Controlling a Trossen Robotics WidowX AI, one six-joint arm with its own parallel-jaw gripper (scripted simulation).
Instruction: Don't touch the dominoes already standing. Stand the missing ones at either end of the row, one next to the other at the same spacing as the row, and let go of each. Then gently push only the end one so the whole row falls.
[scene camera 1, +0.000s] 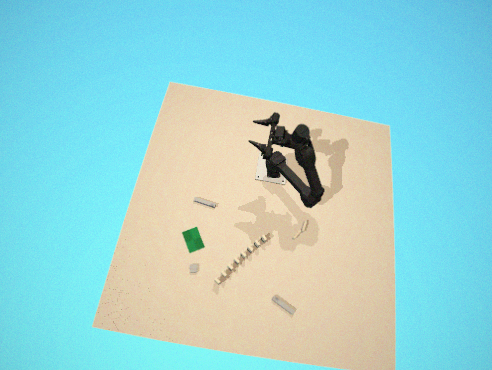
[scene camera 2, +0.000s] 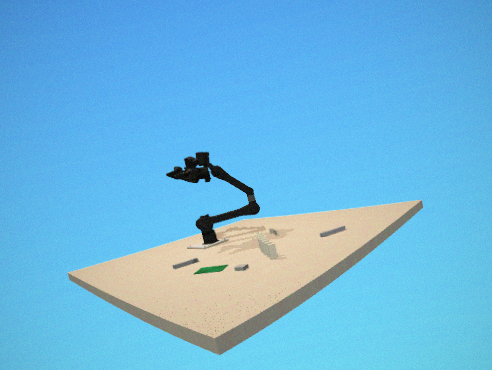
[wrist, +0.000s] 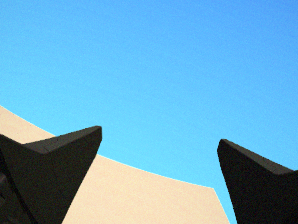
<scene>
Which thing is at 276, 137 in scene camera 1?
My gripper.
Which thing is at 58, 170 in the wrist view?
My gripper.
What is my gripper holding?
Nothing.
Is my gripper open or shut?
Open.
</scene>
